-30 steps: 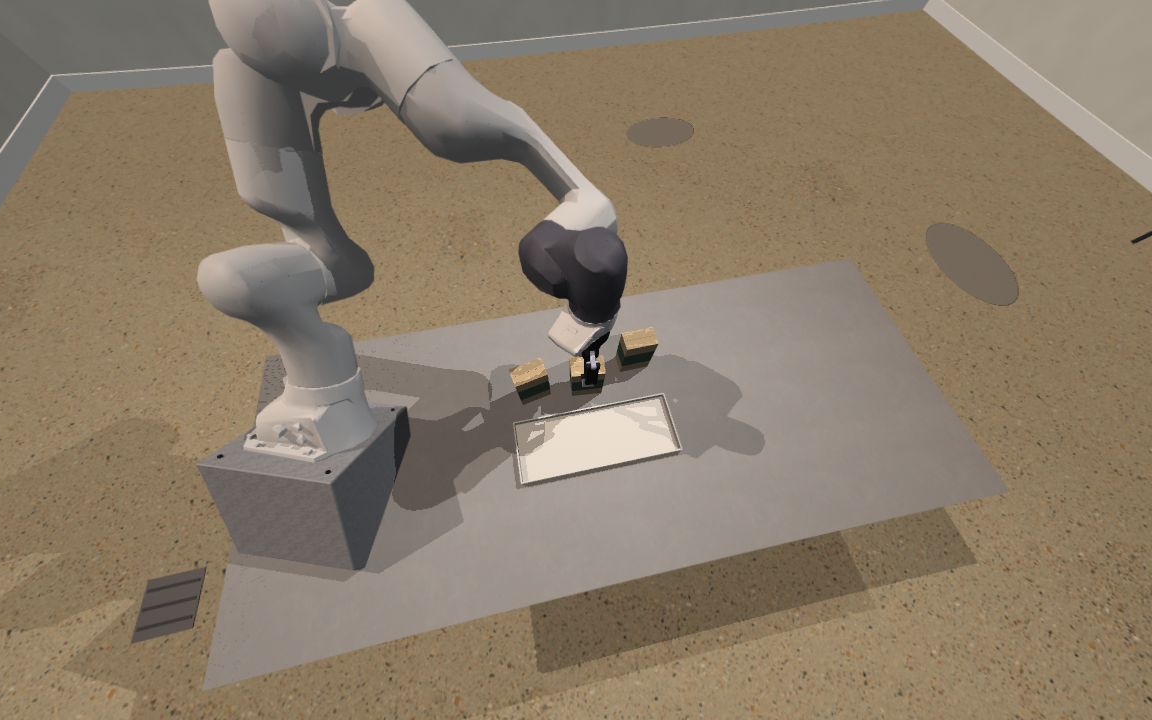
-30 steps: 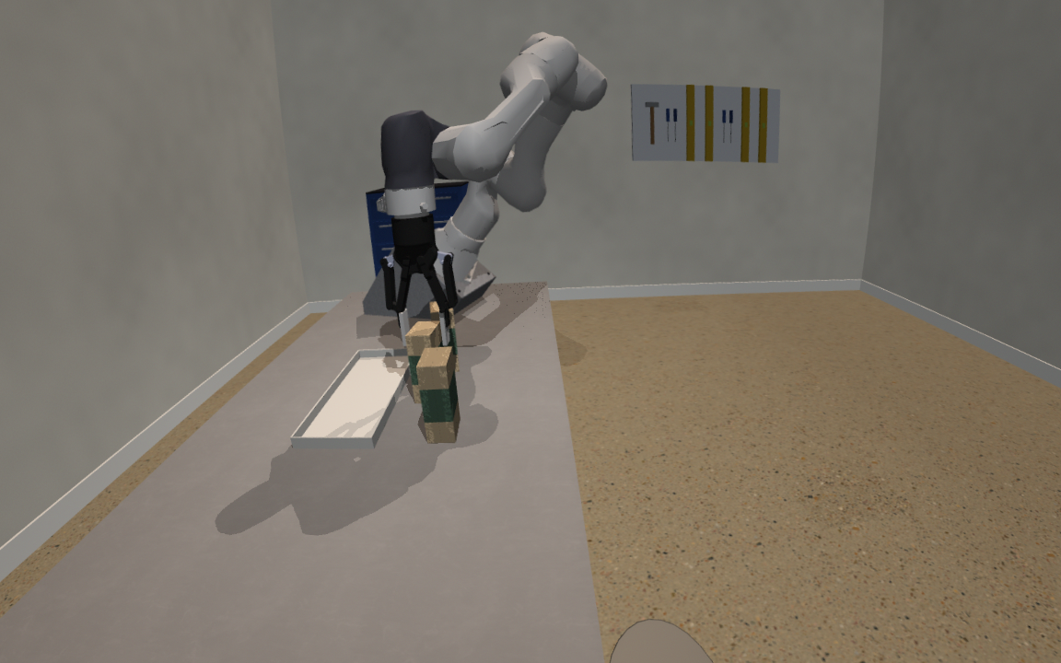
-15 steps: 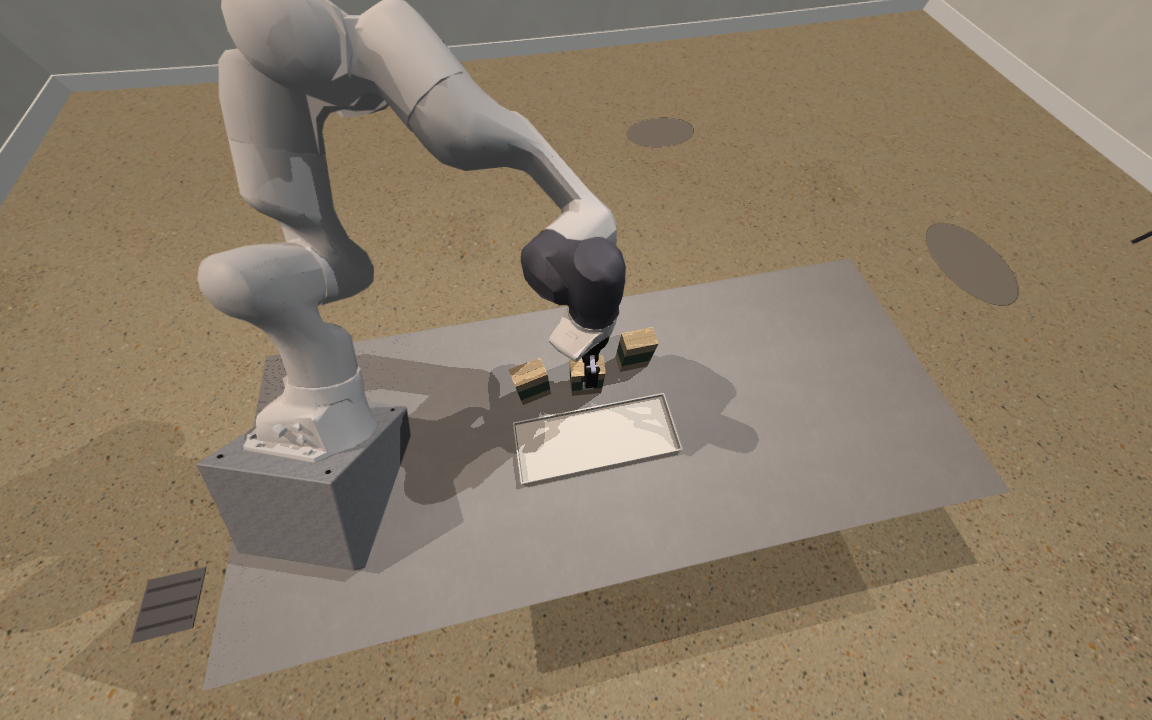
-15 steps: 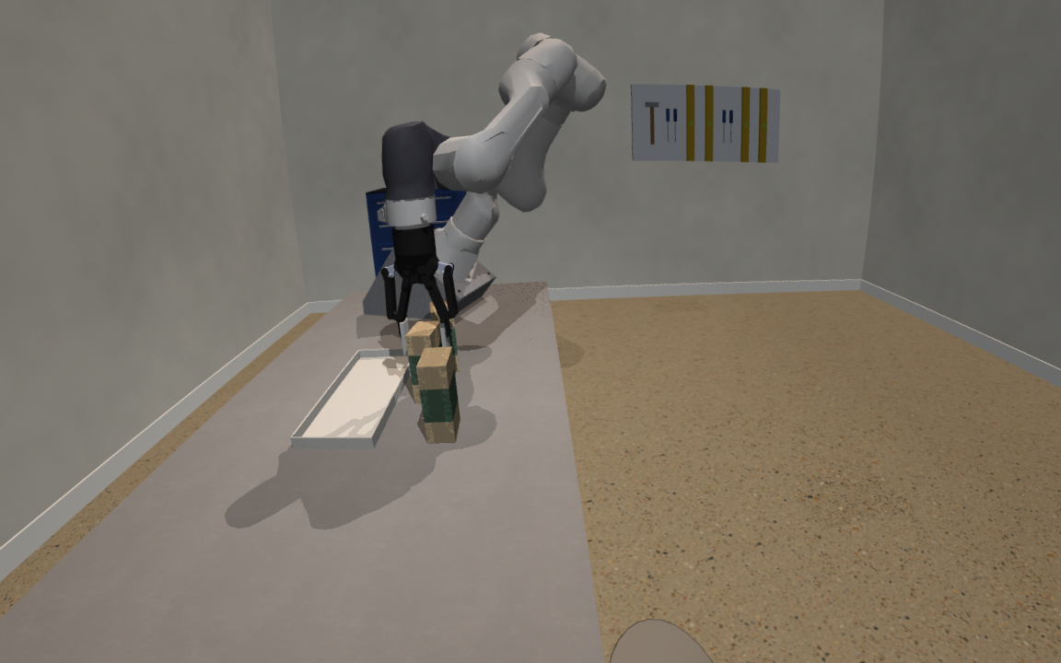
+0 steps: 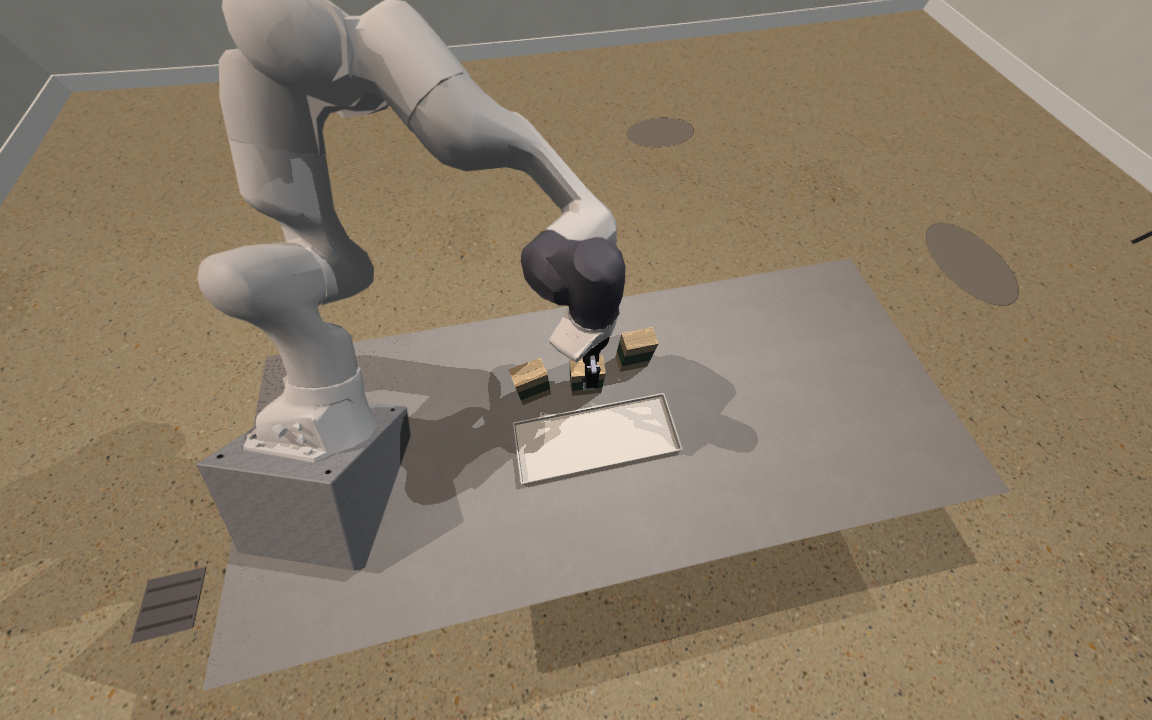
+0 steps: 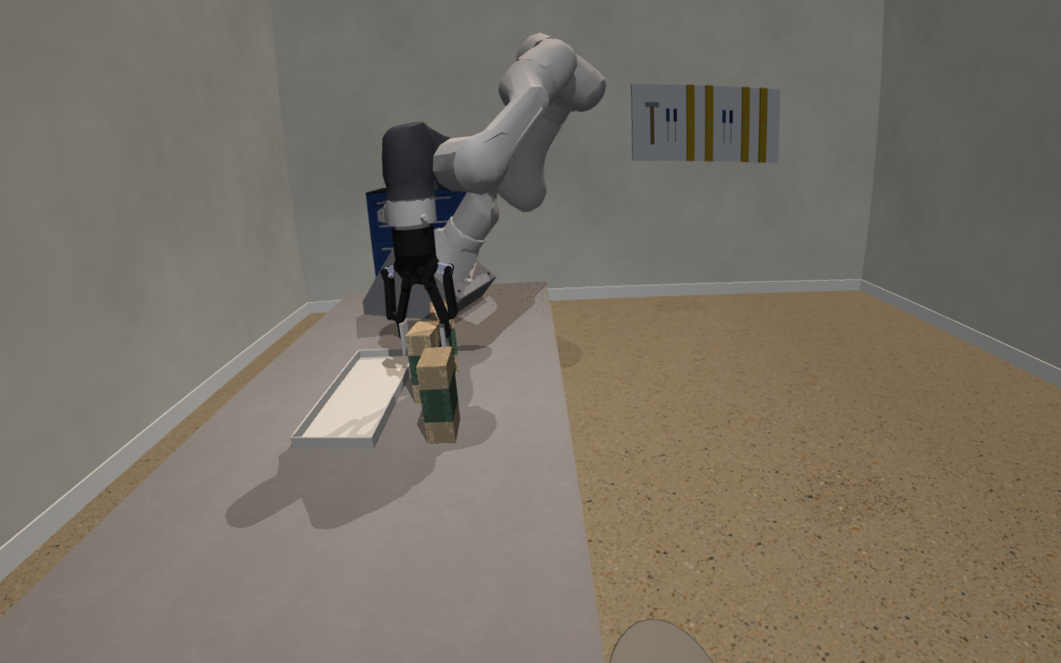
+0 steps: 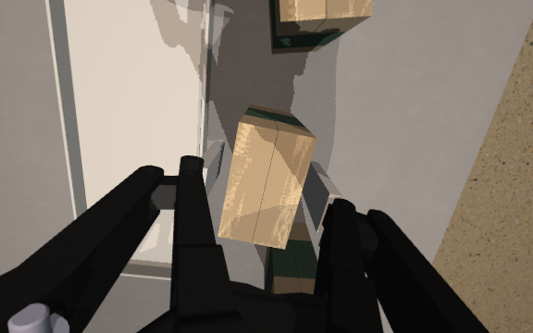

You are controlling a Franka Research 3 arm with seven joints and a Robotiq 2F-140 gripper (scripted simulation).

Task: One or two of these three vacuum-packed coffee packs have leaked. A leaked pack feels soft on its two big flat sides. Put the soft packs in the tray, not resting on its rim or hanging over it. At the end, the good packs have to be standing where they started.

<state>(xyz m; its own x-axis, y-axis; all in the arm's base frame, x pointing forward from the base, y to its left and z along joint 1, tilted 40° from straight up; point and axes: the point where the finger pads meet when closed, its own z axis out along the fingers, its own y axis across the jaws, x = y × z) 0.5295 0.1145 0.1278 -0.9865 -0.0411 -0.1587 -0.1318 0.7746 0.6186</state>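
The white tray is 140 mm to the right of my hand, 110 mm below it and 30 mm ahead of it.
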